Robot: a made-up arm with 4 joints.
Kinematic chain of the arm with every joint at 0, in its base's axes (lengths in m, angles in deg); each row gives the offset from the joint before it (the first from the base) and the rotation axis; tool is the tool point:
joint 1: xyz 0 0 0.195 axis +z
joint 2: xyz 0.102 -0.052 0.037 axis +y
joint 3: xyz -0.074 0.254 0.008 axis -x
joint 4: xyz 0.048 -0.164 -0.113 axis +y
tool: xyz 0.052 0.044 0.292
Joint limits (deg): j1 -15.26..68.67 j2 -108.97..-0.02 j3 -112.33..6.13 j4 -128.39..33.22
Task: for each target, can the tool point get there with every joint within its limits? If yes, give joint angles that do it. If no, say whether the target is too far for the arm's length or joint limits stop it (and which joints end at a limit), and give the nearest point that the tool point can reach.
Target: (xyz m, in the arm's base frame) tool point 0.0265 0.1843 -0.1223
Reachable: yes | joints 29.44 -67.40 -27.57 -99.92
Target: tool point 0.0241 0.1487 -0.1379
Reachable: yes | joints 29.58 -56.71 -10.35 -114.37
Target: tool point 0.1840 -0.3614 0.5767
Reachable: no: joint limits stop it (at a limit: joint 1) | nearest point 0.1847 -0.0063 0.3892 | short by 0.402 m
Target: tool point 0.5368 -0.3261 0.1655
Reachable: no: joint limits stop it (at a limit: joint 1, joint 2, joint 3, joint 4) | nearest point 0.4141 -0.0553 0.0356 | short by 0.324 m
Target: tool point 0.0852 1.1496 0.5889
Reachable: no: too far | nearest point -0.0517 0.5139 0.2252 | short by 0.745 m
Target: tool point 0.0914 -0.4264 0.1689
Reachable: no: joint limits stop it (at a limit: joint 1, joint 2, joint 3) | nearest point -0.1457 -0.1799 0.1372 | short by 0.343 m
